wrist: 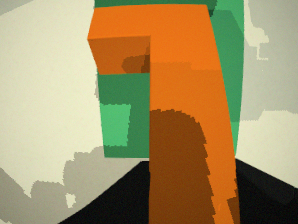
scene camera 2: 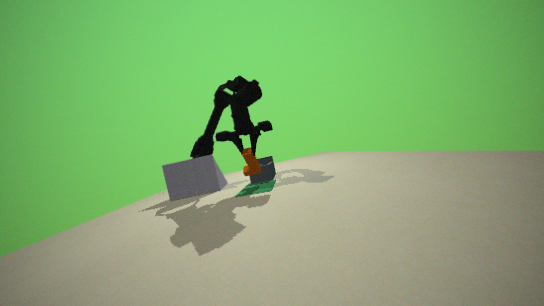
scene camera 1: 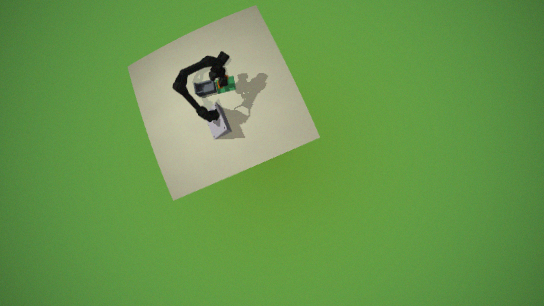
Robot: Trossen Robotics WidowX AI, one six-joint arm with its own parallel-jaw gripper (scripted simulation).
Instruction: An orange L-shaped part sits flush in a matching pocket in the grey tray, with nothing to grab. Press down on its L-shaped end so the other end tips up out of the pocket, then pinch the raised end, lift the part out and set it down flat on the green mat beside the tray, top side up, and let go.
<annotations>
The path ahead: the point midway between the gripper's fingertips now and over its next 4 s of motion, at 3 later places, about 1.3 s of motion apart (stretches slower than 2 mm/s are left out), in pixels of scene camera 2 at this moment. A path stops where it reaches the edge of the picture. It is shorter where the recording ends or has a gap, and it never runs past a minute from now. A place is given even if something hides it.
My gripper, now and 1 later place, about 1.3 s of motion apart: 249, 156; 251, 168
</annotations>
